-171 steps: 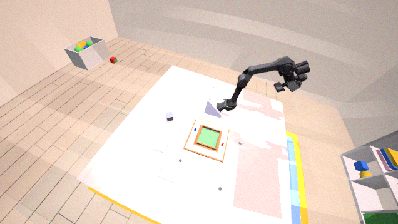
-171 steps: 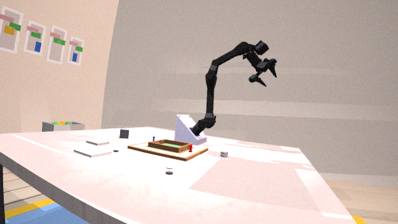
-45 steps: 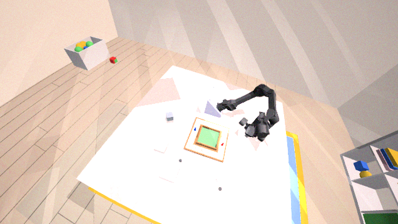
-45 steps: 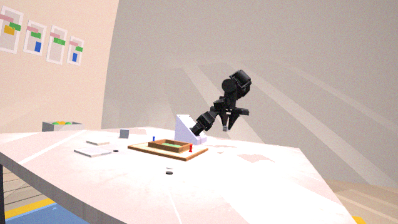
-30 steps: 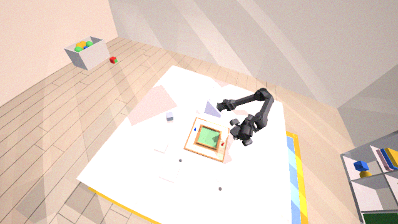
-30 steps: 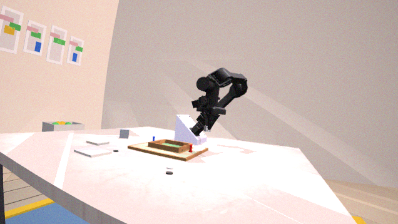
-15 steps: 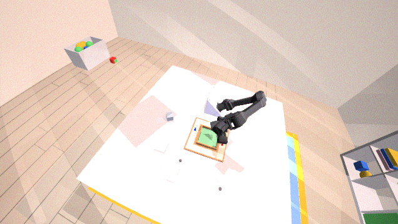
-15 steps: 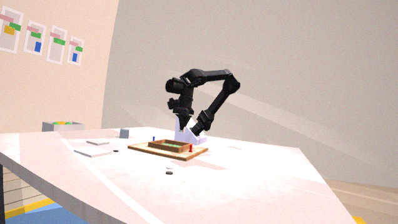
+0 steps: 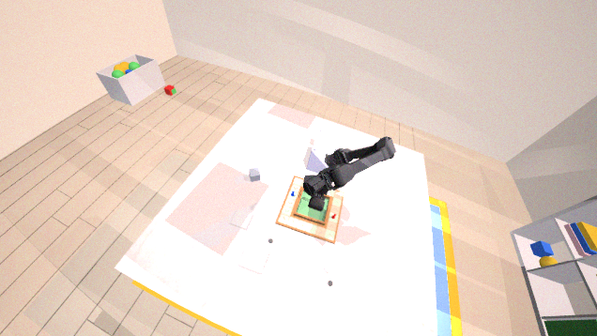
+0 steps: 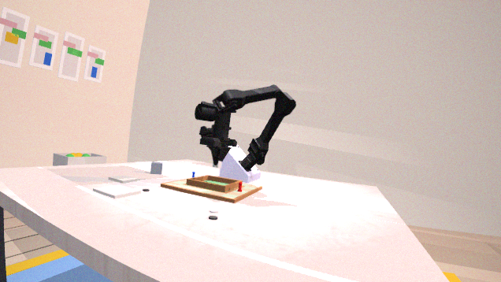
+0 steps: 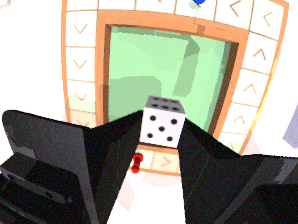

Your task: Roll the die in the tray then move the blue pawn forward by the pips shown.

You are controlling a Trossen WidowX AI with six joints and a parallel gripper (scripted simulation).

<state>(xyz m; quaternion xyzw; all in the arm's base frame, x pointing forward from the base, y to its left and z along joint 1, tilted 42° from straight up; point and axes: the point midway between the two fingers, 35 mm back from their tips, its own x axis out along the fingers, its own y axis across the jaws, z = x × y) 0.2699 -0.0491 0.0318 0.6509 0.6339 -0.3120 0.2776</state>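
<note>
Now: the green tray 8 cm below my gripper tip.
</note>
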